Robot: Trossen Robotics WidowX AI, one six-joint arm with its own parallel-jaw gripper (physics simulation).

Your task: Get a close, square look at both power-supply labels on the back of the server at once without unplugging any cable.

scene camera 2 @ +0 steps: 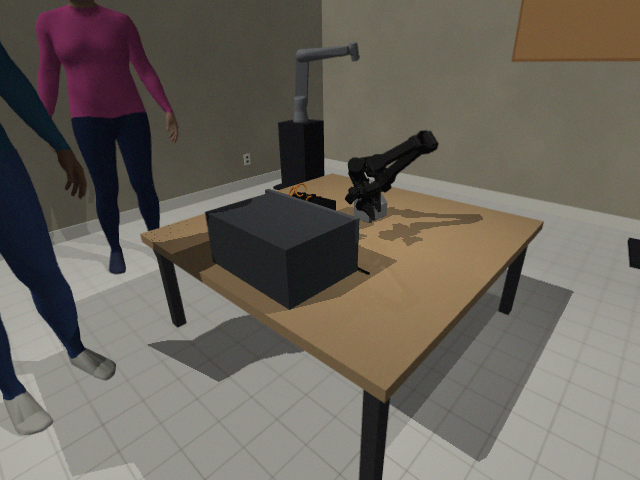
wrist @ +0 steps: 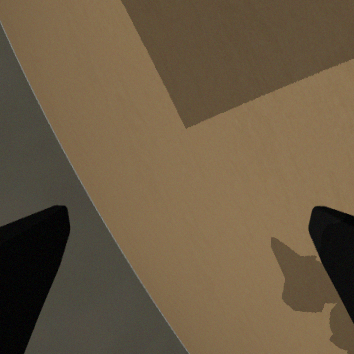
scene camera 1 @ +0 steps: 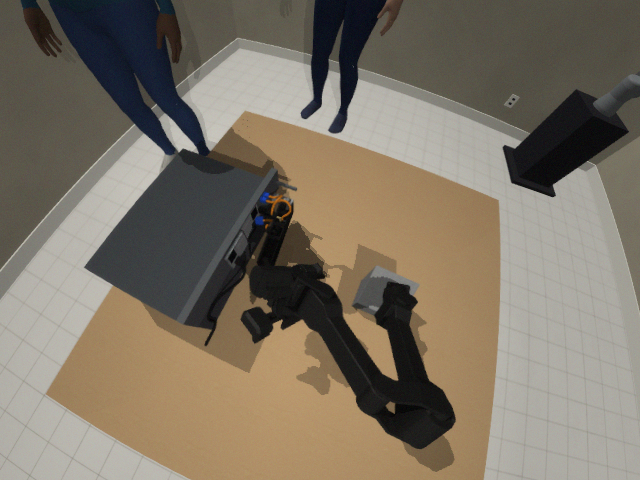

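Pixels of known places: gripper, fingertip midpoint: point(scene camera 2: 376, 216) point(wrist: 192, 219) point(scene camera 1: 268, 335); arm's base, link origin: point(scene camera 1: 396, 293).
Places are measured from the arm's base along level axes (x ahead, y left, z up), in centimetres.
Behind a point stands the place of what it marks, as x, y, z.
Note:
The dark grey server point(scene camera 1: 170, 227) {63.9, 0.5, 7.8} point(scene camera 2: 279, 242) {78.5, 12.5, 7.8} lies on the table. Its cabled back faces the arm side. Orange cables point(scene camera 1: 283, 202) point(scene camera 2: 298, 189) {38.2, -14.5, 8.7} with blue plugs point(scene camera 1: 259, 220) {43.5, -10.9, 1.8} and a black cable point(scene camera 1: 222, 297) {48.5, 12.3, -7.0} point(scene camera 2: 363, 270) {49.8, 24.3, -11.4} run at the back. A pale-edged panel point(scene camera 1: 237, 249) {45.3, 0.4, 4.5} shows there at a steep slant; I cannot make out either power-supply label. My gripper point(scene camera 2: 360, 205) point(wrist: 192, 219) {31.1, 18.8, 1.7} is open and empty, held above the table beside the server's back. The wrist view shows table, the server's shadow and wall, but neither the server nor its labels.
A black slotted bar point(scene camera 1: 273, 242) {37.5, -5.4, 1.2} point(scene camera 2: 323, 201) {38.8, -0.6, 6.0} stands close behind the server's back. My arm's grey base block point(scene camera 1: 369, 291) {7.3, 0.7, -2.0} point(scene camera 2: 379, 208) {33.4, 20.9, 5.9} is on the table point(scene camera 1: 413, 217) {-9.1, -36.0, -12.2} point(scene camera 2: 439, 289) {45.3, 50.0, -12.2}. Two people stand beyond the table. Another grey arm point(scene camera 1: 617, 95) point(scene camera 2: 301, 77) stands on a black pedestal point(scene camera 1: 568, 136) point(scene camera 2: 301, 152).

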